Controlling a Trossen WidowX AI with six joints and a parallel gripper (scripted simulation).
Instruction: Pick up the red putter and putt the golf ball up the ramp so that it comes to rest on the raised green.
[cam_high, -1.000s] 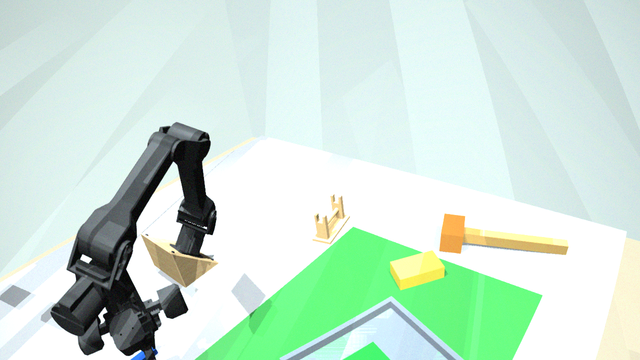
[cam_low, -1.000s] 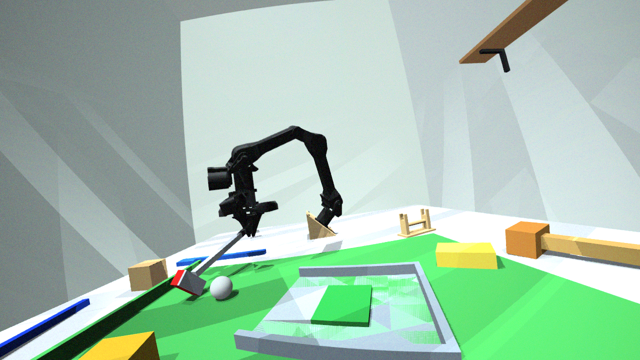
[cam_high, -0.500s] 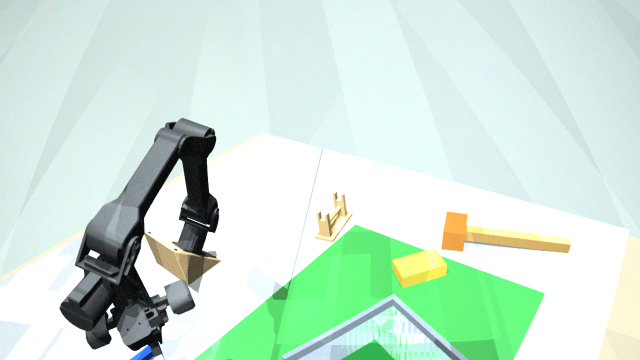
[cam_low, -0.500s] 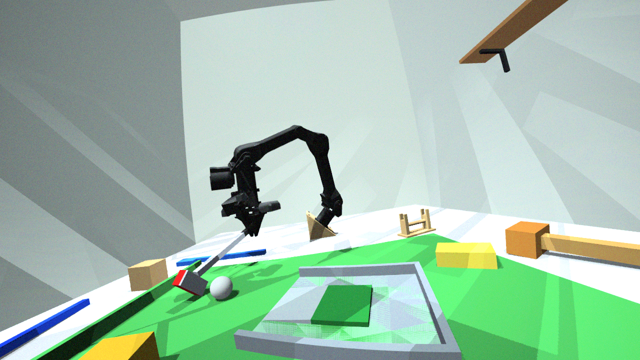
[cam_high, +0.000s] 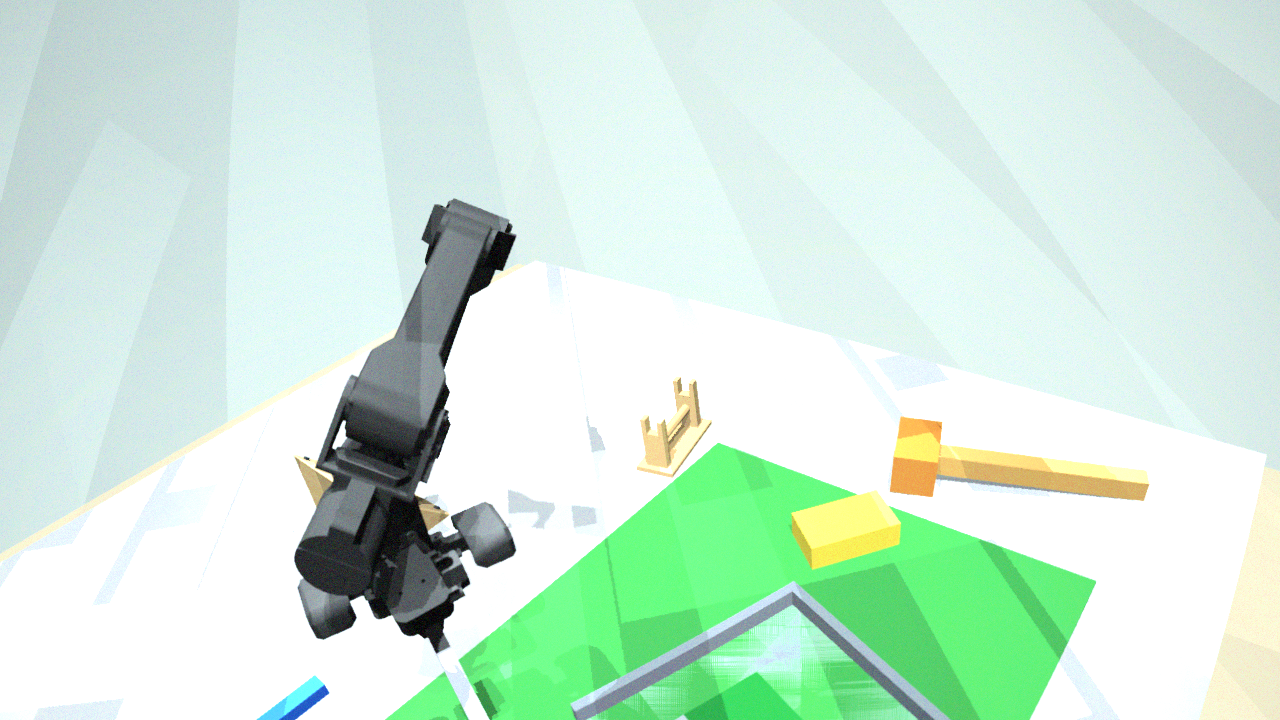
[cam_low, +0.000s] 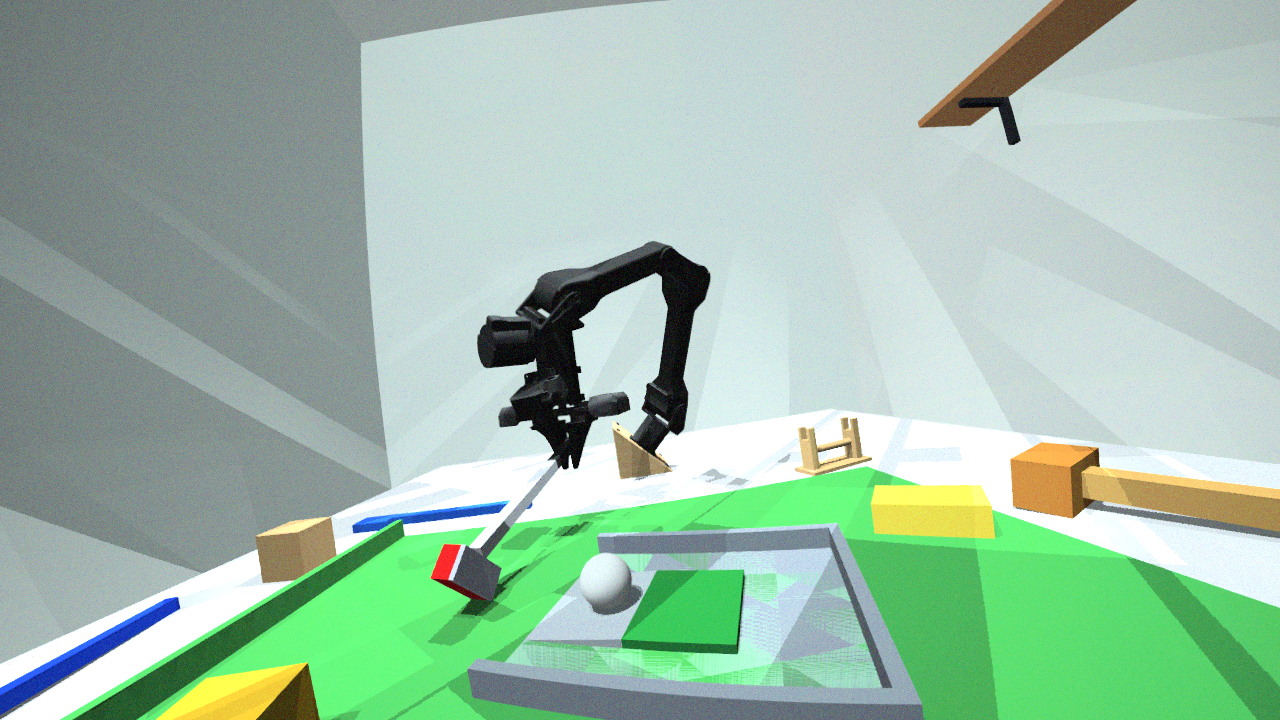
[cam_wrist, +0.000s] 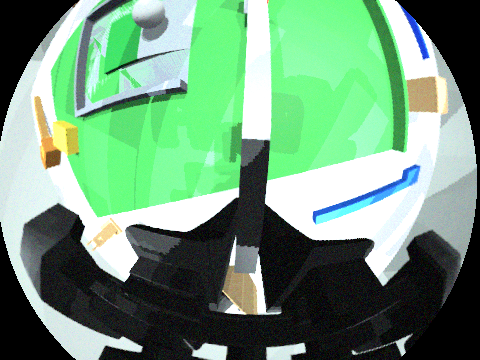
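The red putter lies 12 cm ahead of my gripper tip, 3 cm to the right of it and 1 cm below it. The rest, counted from my gripper tip: tan cube: 9 cm ahead, 36 cm to the right, 5 cm below; white golf ball: 25 cm ahead, 7 cm to the left, 5 cm below; grey frame: 26 cm ahead, 15 cm to the left, 7 cm below.
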